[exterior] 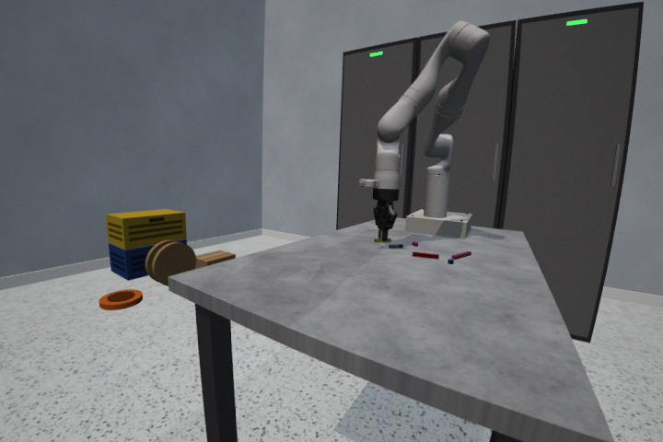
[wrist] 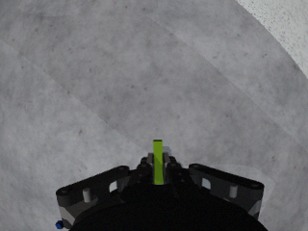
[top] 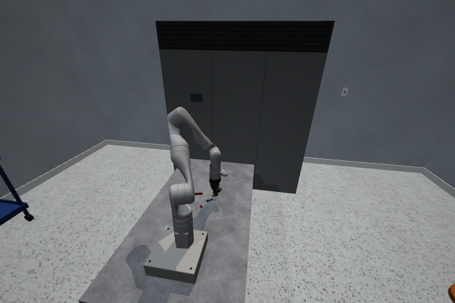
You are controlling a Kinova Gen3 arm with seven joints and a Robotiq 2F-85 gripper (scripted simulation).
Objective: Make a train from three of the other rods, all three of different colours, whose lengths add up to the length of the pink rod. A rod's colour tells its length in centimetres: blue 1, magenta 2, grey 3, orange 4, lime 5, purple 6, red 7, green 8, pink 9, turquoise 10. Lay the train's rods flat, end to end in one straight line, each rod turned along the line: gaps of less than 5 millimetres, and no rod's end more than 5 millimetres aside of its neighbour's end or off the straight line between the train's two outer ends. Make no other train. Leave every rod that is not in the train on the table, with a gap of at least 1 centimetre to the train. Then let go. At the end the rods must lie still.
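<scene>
Now: hand 40 mm above the grey rod, 30 mm to the right of it and 30 mm past it. The rest, counted from my hand: magenta rod (100 mm behind, 90 mm to the left, 40 mm below); then red rod (130 mm to the left, 40 mm below, 30 mm ahead); then lime rod (10 mm below).
</scene>
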